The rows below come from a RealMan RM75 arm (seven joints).
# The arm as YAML. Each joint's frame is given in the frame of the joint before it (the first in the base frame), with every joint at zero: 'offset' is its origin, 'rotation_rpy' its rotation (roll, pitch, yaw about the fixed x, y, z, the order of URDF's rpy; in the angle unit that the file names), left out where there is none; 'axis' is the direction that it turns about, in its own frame. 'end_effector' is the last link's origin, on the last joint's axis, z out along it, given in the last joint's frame.
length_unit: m
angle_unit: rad
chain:
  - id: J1
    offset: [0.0, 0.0, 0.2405]
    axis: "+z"
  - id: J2
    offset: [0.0, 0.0, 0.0]
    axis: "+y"
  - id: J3
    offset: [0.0, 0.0, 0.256]
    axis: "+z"
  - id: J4
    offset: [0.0, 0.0, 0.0]
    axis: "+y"
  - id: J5
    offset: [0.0, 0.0, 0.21]
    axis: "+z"
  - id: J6
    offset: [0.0, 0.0, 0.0]
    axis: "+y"
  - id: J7
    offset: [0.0, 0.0, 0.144]
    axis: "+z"
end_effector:
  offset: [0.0, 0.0, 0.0]
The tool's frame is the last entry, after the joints.
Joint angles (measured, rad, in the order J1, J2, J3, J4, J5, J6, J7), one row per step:
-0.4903 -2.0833 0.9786 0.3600 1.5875 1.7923 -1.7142
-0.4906 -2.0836 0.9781 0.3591 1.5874 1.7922 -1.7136
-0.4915 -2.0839 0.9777 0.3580 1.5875 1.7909 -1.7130
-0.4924 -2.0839 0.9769 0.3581 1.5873 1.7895 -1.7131
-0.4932 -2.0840 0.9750 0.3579 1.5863 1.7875 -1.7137
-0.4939 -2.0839 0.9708 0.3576 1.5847 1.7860 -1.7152
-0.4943 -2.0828 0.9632 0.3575 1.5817 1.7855 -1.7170
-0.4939 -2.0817 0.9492 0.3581 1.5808 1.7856 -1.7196
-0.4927 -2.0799 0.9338 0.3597 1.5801 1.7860 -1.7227
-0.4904 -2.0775 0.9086 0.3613 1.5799 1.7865 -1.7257
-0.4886 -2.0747 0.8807 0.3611 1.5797 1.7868 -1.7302
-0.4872 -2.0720 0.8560 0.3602 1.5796 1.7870 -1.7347
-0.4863 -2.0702 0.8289 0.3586 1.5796 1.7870 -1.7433
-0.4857 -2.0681 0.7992 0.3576 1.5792 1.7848 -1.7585
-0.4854 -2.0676 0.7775 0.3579 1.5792 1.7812 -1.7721
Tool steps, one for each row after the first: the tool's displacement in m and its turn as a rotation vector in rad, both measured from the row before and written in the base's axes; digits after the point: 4 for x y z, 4 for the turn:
0.0001 0.0000 -0.0001 0.0002 -0.0007 0.0003
0.0001 0.0002 -0.0003 0.0004 0.0003 0.0005
0.0001 0.0005 0.0000 0.0013 0.0005 0.0004
0.0001 0.0006 0.0001 0.0023 -0.0004 0.0022
0.0001 0.0009 0.0005 0.0037 -0.0020 0.0039
-0.0002 0.0013 0.0014 0.0072 -0.0042 0.0057
-0.0005 0.0016 0.0021 0.0103 -0.0057 0.0087
-0.0009 0.0017 0.0027 0.0117 -0.0055 0.0095
-0.0016 0.0024 0.0040 0.0192 -0.0087 0.0151
-0.0018 0.0025 0.0043 0.0194 -0.0104 0.0181
-0.0017 0.0021 0.0038 0.0164 -0.0094 0.0165
-0.0016 0.0022 0.0037 0.0143 -0.0125 0.0201
-0.0018 0.0028 0.0042 0.0128 -0.0141 0.0259
-0.0012 0.0022 0.0028 0.0080 -0.0104 0.0208

